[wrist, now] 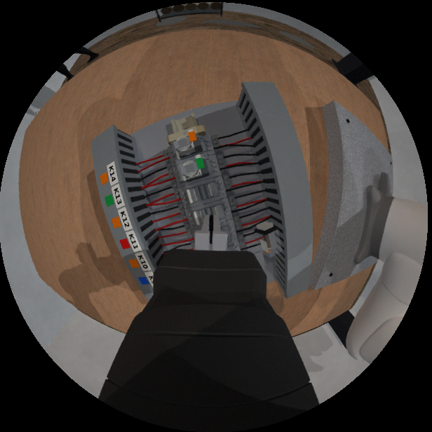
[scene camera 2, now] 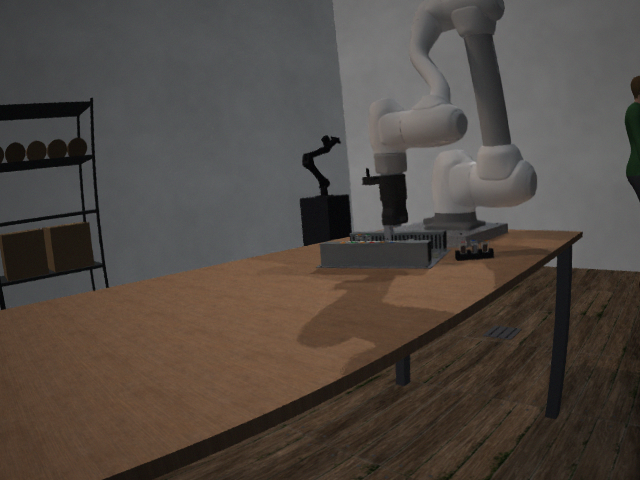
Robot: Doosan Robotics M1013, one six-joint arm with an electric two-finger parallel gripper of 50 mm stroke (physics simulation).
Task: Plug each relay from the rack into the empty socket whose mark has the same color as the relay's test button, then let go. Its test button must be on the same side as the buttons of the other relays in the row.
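Frame: origin at the arm's base, x ahead, y left, z up, level; centimetres.
Seen in the pictures: arm's base, origin of its link: [scene camera 2: 455, 227].
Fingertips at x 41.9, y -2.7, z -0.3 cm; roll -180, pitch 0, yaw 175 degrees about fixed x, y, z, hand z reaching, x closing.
Offsets run from my fingertips to a thing's top centre. Level surfaces: height alone.
In the wrist view my gripper [wrist: 210, 223] [scene camera 2: 388, 238] is shut, with nothing between its fingers, low over the socket row. Beyond it are a relay with an orange button [wrist: 192, 136] and one with a green button [wrist: 200, 163], both buttons on the right. Empty sockets [wrist: 200, 192] lie nearer the fingers; those below are hidden. Marks include orange [wrist: 116, 222], red [wrist: 125, 243] and blue [wrist: 143, 280]. A small pale and dark piece [wrist: 266, 236] sits tilted beside the right duct; I cannot tell what it is. The black rack @[dx -5.4, dy +24.2, dz -1.1 cm] [scene camera 2: 474, 255] holds relays @[dx -3.7, dy +21.4, dz +1.4 cm] [scene camera 2: 463, 248], button colors unclear.
A grey slotted duct with labels [wrist: 122, 200] stands left of the row and a taller-looking duct [wrist: 287, 190] right of it, with red and black wires between. The robot's grey base plate [wrist: 350, 200] is further right. The wooden table @[dz -3.4 cm] [scene camera 2: 206, 330] carries the panel.
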